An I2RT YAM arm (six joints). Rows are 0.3 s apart.
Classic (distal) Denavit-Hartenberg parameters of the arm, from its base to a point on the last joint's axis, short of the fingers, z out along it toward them. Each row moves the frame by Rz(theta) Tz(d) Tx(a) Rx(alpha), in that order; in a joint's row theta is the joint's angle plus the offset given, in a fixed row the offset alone. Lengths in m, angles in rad.
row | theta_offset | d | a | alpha
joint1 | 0 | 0.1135 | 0.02 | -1.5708
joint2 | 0 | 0 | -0.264 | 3.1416
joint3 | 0.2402 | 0 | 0.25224 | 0
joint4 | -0.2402 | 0 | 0.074 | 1.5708
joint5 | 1.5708 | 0 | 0 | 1.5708
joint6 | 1.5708 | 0.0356 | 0 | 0
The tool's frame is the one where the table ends.
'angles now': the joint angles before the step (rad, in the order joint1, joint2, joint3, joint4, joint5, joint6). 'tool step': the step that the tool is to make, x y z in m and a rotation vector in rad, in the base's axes. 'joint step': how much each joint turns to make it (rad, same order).
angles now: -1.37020, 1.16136, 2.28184, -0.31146, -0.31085, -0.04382
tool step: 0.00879, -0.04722, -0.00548, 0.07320, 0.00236, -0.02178
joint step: 0.00042, 0.07022, -0.03242, 0.02838, 0.02447, -0.00699
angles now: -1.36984, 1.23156, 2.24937, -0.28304, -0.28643, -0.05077
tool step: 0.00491, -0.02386, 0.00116, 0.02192, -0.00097, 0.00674
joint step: -0.00003, 0.06357, 0.03414, 0.01065, -0.00154, 0.00884
